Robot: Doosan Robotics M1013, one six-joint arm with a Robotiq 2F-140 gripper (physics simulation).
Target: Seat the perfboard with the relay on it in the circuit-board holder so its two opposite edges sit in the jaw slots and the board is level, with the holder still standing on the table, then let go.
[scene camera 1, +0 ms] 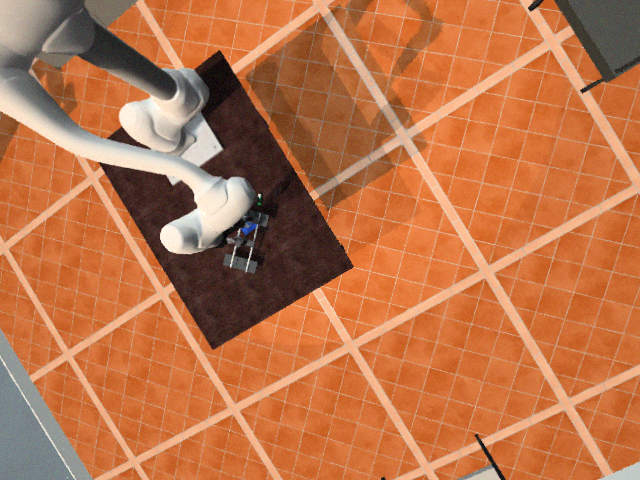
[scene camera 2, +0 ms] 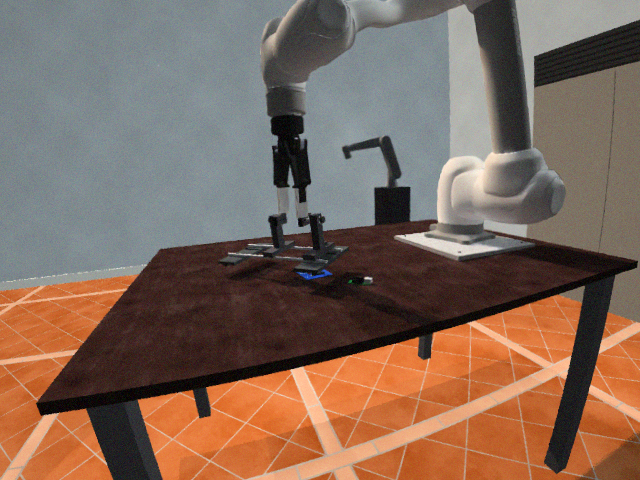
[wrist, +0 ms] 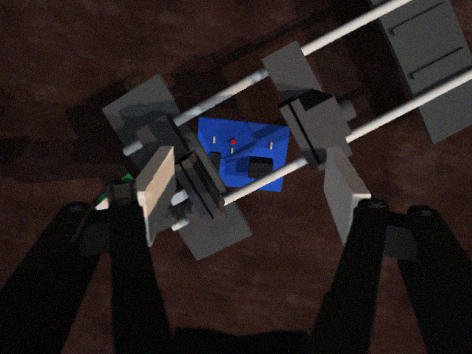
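Pixels of known places: gripper, fingertip midpoint: [scene camera 1: 240,232] [scene camera 2: 292,215] [wrist: 249,168]; arm's base, link origin: [scene camera 1: 174,140] [scene camera 2: 459,237].
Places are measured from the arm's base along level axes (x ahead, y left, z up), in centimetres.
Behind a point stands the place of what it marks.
The blue perfboard [scene camera 1: 249,227] @[y -1.7, x 59.2, z -0.9 cm] [scene camera 2: 316,274] [wrist: 250,131] @[y -1.9, x 60.3, z -1.0 cm] appears to lie flat on the table, below the holder and out of its jaw slots. Its black relay [wrist: 260,168] @[y -3.1, x 57.2, z 0.9 cm] faces up. The grey circuit-board holder [scene camera 1: 235,261] @[y -17.2, x 67.7, z 3.6 cm] [scene camera 2: 317,235] @[y 4.8, x 59.0, z 9.6 cm] [wrist: 215,234] @[y 0.8, x 51.9, z 4.7 cm], with two jaws on white rods, is off the table and slightly tilted in the scene camera 2 view, its shadow apart from it. My gripper [scene camera 2: 293,219] @[y -1.9, x 61.9, z 13.8 cm] [wrist: 249,168] @[y -1.9, x 61.9, z 13.8 cm] points down with its pads outside the tops of the two jaws, shut on the holder. In the scene camera 1 view the arm hides the fingers.
A small green part [scene camera 1: 259,199] @[y 11.8, x 52.6, z -1.0 cm] [scene camera 2: 358,280] @[y 12.5, x 53.4, z -0.3 cm] [wrist: 128,177] @[y 10.7, x 54.7, z -1.0 cm] with a white end lies on the dark table [scene camera 1: 294,248] @[y 8.3, x 82.6, z -1.1 cm] [scene camera 2: 206,320] @[y 11.6, x 86.1, z -1.1 cm] beside the holder. The arm's white base plate [scene camera 1: 206,149] @[y 9.2, x 15.8, z 0.3 cm] [scene camera 2: 460,250] @[y 11.8, x 16.0, z 0.2 cm] stands at the table's far end. Another arm [scene camera 2: 391,157] stands beyond the table.
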